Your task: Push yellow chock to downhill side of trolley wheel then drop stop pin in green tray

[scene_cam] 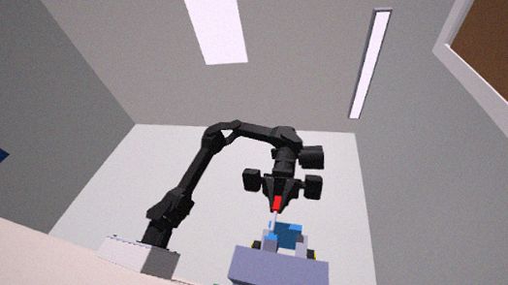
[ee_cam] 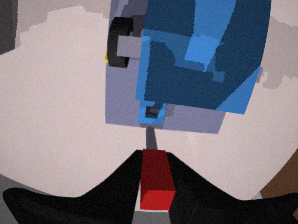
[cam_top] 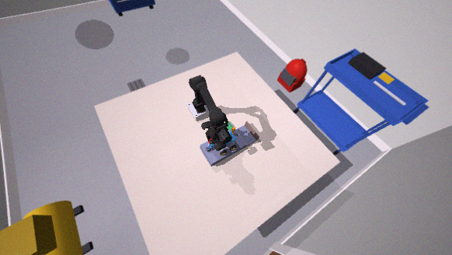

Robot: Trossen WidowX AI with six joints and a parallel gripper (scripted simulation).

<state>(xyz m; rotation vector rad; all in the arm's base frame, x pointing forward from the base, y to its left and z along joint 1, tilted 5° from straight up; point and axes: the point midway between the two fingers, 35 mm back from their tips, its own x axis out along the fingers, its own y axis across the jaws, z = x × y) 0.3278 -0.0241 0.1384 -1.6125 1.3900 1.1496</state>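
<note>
Right now the green tray is 17 cm below my gripper tip, 16 cm to the left of it and 13 cm behind it. From my gripper tip the other things lie so: blue trolley 10 cm to the left, 6 cm below, 1 cm ahead; then red-headed stop pin right at my gripper tip; then ramp 12 cm below, 10 cm to the left, 1 cm ahead.
</note>
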